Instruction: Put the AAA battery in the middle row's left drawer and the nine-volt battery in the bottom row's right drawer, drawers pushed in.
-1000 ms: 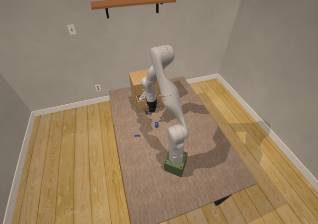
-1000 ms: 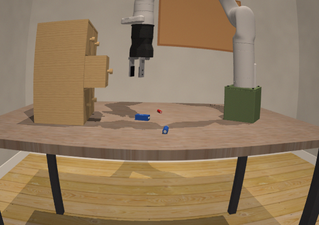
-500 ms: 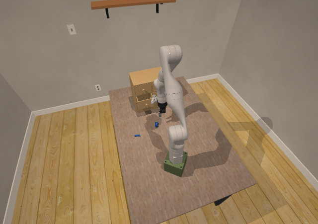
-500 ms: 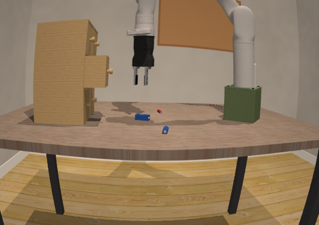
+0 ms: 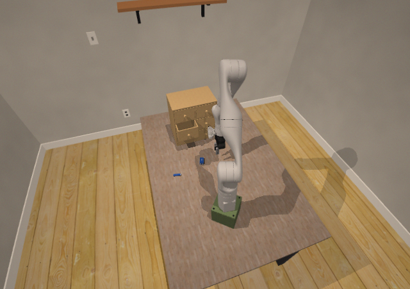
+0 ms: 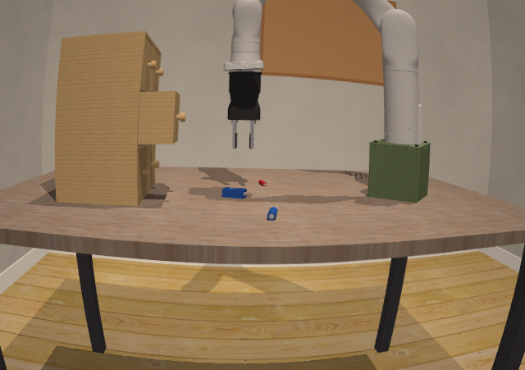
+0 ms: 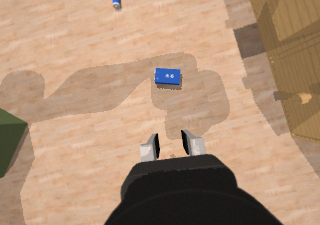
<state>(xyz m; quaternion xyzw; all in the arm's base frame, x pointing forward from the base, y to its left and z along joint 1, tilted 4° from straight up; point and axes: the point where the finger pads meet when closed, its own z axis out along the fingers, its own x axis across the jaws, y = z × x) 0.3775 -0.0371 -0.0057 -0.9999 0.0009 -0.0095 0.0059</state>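
Now: hand 5 cm past the red cylinder battery, 8 cm to the left of it and 11 cm above it. From my hand the other things lie so: blue AAA battery (7 cm behind, 28 cm to the left, 11 cm below); blue nine-volt battery (10 cm to the left, 10 cm below).
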